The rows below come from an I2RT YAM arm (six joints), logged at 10 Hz.
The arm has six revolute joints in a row. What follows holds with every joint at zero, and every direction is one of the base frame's. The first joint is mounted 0.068 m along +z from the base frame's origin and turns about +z. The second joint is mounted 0.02 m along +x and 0.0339 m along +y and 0.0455 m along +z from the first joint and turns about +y. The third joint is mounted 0.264 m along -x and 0.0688 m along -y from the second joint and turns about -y. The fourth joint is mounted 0.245 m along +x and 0.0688 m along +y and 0.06 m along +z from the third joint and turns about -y. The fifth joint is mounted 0.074 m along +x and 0.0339 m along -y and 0.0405 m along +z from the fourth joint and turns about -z. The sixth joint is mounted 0.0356 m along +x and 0.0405 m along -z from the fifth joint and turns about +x. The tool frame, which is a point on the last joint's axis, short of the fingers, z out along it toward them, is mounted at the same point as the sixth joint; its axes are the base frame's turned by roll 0, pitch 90 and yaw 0 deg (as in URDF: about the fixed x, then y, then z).
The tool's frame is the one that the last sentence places.
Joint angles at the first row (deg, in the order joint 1, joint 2, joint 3, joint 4, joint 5, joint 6):
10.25 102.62 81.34 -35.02 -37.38 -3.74
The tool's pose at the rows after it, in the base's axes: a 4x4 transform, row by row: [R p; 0 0 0 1], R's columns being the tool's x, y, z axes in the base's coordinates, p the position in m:
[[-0.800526 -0.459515 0.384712 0.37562], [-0.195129 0.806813 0.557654 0.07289], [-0.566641 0.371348 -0.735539 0.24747], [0 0 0 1]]
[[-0.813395 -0.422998 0.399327 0.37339], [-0.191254 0.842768 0.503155 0.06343], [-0.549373 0.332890 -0.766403 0.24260], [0 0 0 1]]
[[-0.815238 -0.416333 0.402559 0.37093], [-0.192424 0.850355 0.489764 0.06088], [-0.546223 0.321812 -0.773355 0.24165], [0 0 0 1]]
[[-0.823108 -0.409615 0.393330 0.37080], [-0.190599 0.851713 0.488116 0.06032], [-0.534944 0.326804 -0.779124 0.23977], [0 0 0 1]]
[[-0.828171 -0.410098 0.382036 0.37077], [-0.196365 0.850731 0.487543 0.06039], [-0.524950 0.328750 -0.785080 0.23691], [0 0 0 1]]
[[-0.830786 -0.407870 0.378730 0.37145], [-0.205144 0.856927 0.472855 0.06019], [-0.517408 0.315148 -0.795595 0.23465], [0 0 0 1]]
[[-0.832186 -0.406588 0.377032 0.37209], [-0.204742 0.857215 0.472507 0.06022], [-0.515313 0.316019 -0.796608 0.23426], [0 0 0 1]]
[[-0.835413 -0.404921 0.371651 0.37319], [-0.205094 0.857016 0.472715 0.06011], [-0.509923 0.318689 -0.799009 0.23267], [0 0 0 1]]
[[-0.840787 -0.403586 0.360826 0.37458], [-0.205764 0.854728 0.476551 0.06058], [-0.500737 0.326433 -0.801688 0.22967], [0 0 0 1]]
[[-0.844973 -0.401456 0.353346 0.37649], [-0.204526 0.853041 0.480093 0.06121], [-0.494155 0.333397 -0.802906 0.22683], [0 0 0 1]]
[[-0.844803 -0.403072 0.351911 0.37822], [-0.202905 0.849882 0.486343 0.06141], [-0.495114 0.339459 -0.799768 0.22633], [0 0 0 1]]
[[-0.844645 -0.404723 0.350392 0.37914], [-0.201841 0.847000 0.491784 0.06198], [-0.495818 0.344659 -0.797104 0.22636], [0 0 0 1]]
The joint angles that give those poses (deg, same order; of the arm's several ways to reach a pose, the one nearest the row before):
8.34 102.39 80.65 -36.16 -29.73 -5.09
7.22 101.96 79.44 -36.54 -26.68 -5.62
6.95 101.43 78.68 -36.56 -25.94 -5.90
6.86 101.68 78.70 -37.08 -25.95 -5.80
6.87 102.03 78.64 -37.47 -26.00 -6.12
6.91 102.41 78.75 -37.79 -25.08 -6.58
6.90 102.60 78.92 -37.90 -25.07 -6.55
6.86 103.01 79.14 -38.09 -25.15 -6.59
6.88 103.66 79.36 -38.32 -25.46 -6.59
6.91 104.34 79.63 -38.32 -25.73 -6.46
6.88 104.73 79.98 -38.24 -26.15 -6.42
6.92 104.94 80.22 -38.23 -26.49 -6.33

